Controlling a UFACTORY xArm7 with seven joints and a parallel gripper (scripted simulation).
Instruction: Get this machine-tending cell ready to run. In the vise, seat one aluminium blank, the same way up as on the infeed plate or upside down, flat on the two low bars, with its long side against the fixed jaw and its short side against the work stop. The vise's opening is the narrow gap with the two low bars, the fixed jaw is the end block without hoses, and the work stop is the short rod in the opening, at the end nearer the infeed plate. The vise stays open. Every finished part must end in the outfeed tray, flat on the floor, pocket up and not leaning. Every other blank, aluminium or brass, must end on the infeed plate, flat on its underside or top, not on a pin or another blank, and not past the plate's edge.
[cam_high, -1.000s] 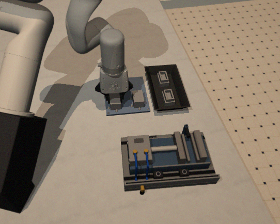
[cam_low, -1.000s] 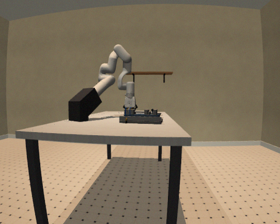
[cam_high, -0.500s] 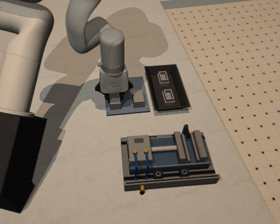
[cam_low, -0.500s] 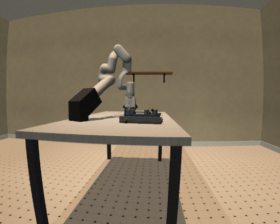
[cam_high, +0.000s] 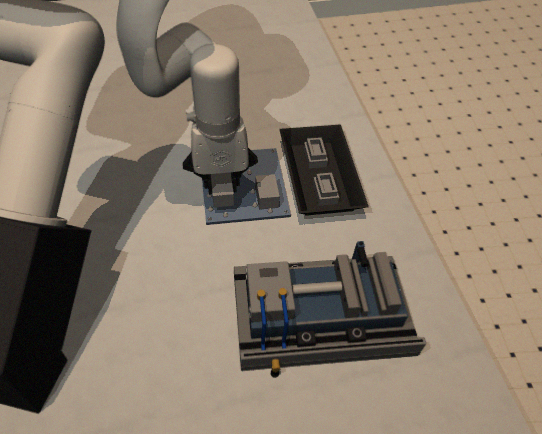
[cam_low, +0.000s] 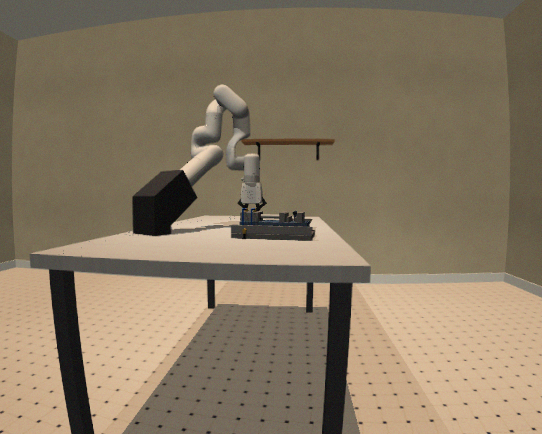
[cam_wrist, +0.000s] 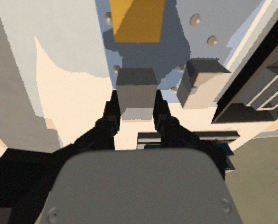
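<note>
Now: hand 90 mm to the right of the brass blank, 40 mm above it and 20 mm past it. Round my hand: hosed end block (240 mm to the right, 110 mm ahead, 10 mm above).
</note>
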